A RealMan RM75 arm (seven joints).
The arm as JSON. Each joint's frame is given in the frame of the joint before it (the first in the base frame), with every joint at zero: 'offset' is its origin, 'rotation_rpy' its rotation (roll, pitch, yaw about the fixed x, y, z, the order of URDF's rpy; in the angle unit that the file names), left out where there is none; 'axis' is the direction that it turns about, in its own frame. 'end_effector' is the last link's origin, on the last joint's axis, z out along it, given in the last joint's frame.
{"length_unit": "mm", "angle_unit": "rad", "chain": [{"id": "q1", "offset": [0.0, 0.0, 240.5], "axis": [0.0, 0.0, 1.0]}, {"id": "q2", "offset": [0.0, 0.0, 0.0], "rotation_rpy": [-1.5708, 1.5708, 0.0], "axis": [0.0, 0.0, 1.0]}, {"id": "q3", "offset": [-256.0, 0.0, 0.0], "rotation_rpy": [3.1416, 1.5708, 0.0], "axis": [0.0, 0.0, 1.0]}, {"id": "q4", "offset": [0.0, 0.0, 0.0], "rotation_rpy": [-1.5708, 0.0, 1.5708], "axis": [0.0, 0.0, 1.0]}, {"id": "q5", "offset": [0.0, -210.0, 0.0], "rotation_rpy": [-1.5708, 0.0, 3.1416], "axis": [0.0, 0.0, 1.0]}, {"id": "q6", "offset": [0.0, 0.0, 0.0], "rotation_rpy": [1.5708, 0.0, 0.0], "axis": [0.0, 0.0, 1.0]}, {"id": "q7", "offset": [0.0, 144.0, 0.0], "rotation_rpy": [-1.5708, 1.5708, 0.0], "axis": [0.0, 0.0, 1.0]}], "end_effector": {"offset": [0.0, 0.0, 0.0], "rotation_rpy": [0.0, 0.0, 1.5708]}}
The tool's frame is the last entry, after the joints.
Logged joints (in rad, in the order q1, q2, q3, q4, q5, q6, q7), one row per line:
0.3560, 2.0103, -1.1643, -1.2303, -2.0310, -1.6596, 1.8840
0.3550, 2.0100, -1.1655, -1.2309, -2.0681, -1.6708, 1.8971
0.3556, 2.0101, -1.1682, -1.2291, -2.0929, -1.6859, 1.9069
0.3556, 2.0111, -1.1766, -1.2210, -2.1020, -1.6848, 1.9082
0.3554, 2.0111, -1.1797, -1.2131, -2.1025, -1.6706, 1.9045
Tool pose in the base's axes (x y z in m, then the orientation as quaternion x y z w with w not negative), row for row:
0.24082, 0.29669, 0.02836, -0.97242, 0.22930, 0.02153, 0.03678
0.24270, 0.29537, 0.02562, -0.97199, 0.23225, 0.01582, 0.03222
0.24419, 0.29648, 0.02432, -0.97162, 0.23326, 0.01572, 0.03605
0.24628, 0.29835, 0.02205, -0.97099, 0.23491, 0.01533, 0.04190
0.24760, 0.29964, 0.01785, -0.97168, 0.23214, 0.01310, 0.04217
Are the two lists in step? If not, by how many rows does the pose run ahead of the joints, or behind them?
The pose runs 2 rows ahead of the joints: the pose in row i belongs to the joints in row i + 2.
